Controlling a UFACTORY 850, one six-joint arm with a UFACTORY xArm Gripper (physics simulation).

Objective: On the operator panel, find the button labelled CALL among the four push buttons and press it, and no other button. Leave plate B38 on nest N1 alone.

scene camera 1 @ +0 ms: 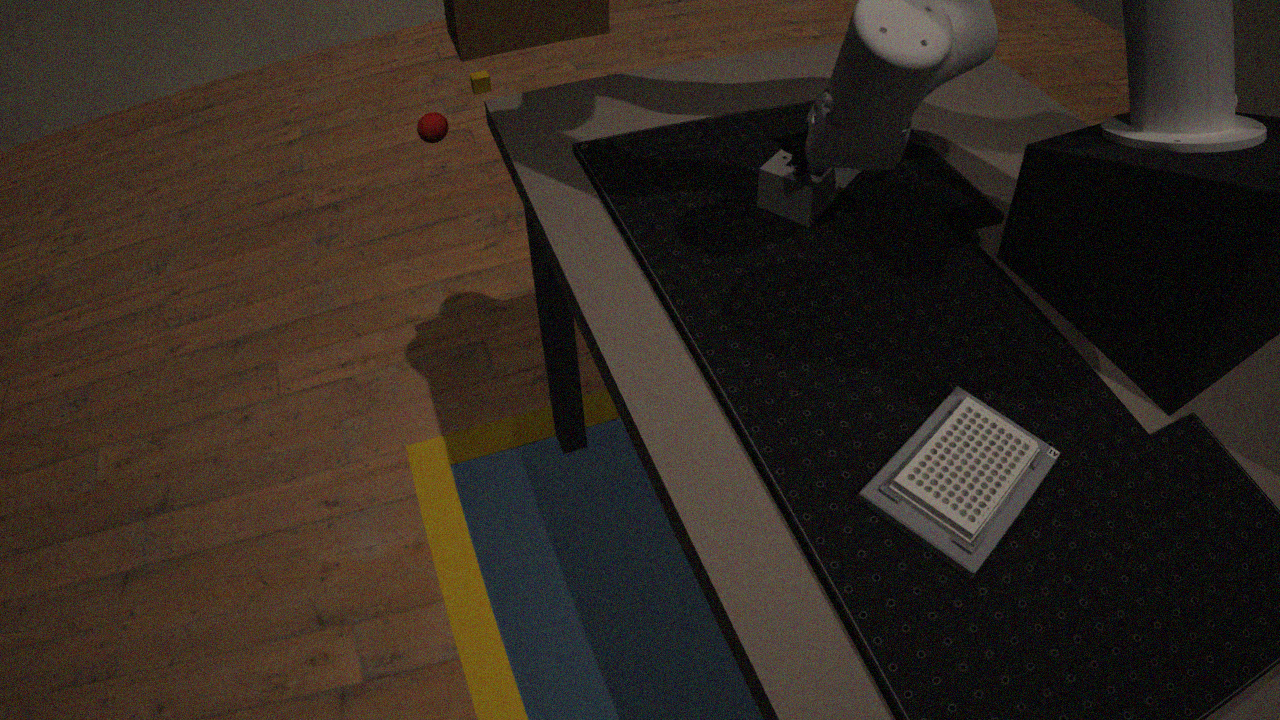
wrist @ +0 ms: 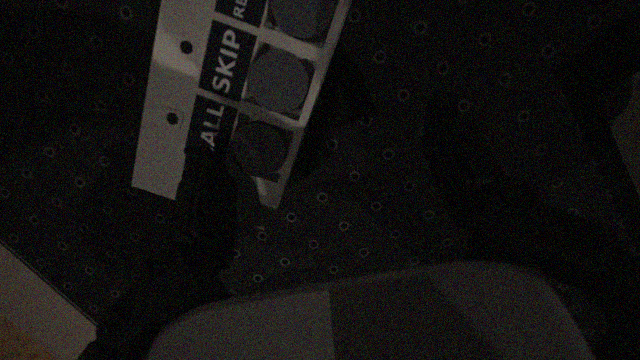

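The operator panel (scene camera 1: 787, 204) (wrist: 159, 150) is a pale box on the black mat, below the arm. In the wrist view, the CALL button (wrist: 262, 147) is a dark round cap at the panel's lower end, beside a label reading "ALL", its first letter hidden. The SKIP button (wrist: 280, 80) is next to it, and part of another button (wrist: 302, 15) shows at the top edge. My gripper (scene camera 1: 810, 170) is open and empty, low at the panel; a dark finger covers the panel's lower end in the wrist view. Fingertip contact cannot be made out. Plate B38 (scene camera 1: 971, 465) sits on nest N1 (scene camera 1: 1011, 499).
The perforated black mat (scene camera 1: 805, 358) lies on the table (scene camera 1: 662, 385). A black pedestal (scene camera 1: 1136, 241) carries the arm at the right. A red ball (scene camera 1: 432, 127), a yellow cube (scene camera 1: 480, 82) and a brown box (scene camera 1: 532, 26) are beyond the table's left end.
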